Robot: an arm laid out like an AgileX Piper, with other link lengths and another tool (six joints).
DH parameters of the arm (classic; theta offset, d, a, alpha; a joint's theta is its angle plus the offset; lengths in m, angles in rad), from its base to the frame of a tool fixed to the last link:
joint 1: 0 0.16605 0 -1.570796
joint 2: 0.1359 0 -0.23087 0
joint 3: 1.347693 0 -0.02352 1.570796
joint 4: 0 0.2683 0 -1.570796
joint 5: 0 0 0 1.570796
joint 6: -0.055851 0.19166 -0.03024 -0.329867
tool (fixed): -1.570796 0.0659 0 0
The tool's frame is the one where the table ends.
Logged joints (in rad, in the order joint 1, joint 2, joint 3, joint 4, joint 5, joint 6), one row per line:
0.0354, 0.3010, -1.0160, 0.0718, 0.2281, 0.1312
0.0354, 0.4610, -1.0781, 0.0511, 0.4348, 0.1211
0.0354, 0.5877, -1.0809, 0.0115, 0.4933, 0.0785
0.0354, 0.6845, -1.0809, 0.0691, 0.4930, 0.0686
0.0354, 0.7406, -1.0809, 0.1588, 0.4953, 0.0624
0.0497, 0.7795, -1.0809, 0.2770, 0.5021, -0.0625
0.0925, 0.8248, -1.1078, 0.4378, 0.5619, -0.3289
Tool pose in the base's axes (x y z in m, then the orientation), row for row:
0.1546, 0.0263, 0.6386, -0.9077, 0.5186, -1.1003
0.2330, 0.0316, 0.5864, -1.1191, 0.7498, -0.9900
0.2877, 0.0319, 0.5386, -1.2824, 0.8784, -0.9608
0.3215, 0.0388, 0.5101, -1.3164, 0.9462, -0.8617
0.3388, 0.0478, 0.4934, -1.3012, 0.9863, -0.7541
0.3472, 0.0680, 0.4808, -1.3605, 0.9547, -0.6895
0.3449, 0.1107, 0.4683, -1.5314, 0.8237, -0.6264
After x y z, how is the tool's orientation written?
As a rotation vector, in radians.
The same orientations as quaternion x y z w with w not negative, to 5 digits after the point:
-0.41153, 0.23512, -0.49885, 0.72562
-0.49663, 0.33274, -0.43934, 0.67054
-0.55564, 0.38059, -0.41629, 0.61083
-0.56958, 0.40940, -0.37284, 0.60743
-0.56639, 0.42932, -0.32825, 0.62220
-0.59212, 0.41551, -0.30009, 0.62185
-0.66127, 0.35568, -0.27049, 0.60253

